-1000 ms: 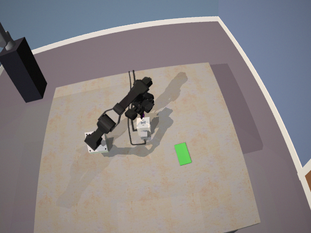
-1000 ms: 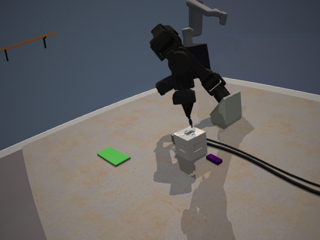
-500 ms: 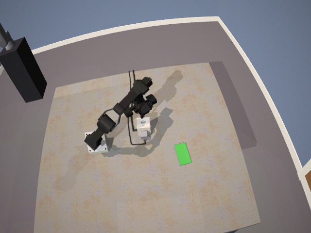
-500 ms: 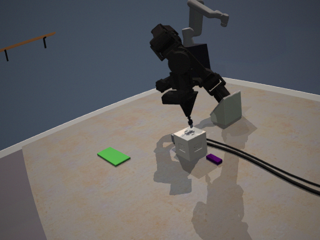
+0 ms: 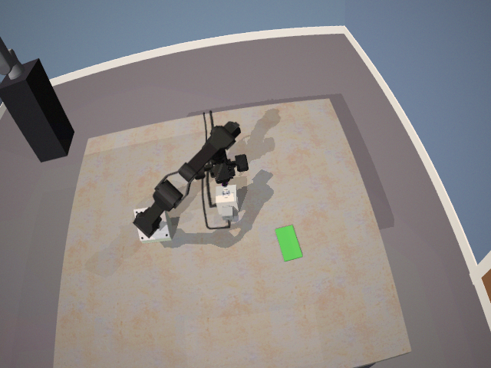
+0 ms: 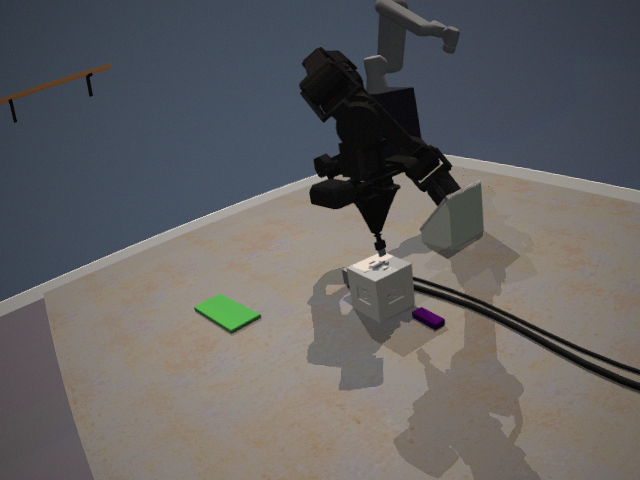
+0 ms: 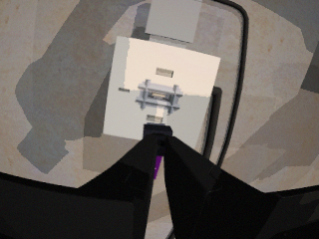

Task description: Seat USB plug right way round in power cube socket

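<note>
The usb plug is 2 cm below my gripper tip. Also, from my gripper tip: purple block (1 cm behind, 9 cm to the left, 13 cm below); then socket (1 cm to the right, 7 cm below); then flat green pad (20 cm ahead, 22 cm to the right, 13 cm below).
</note>
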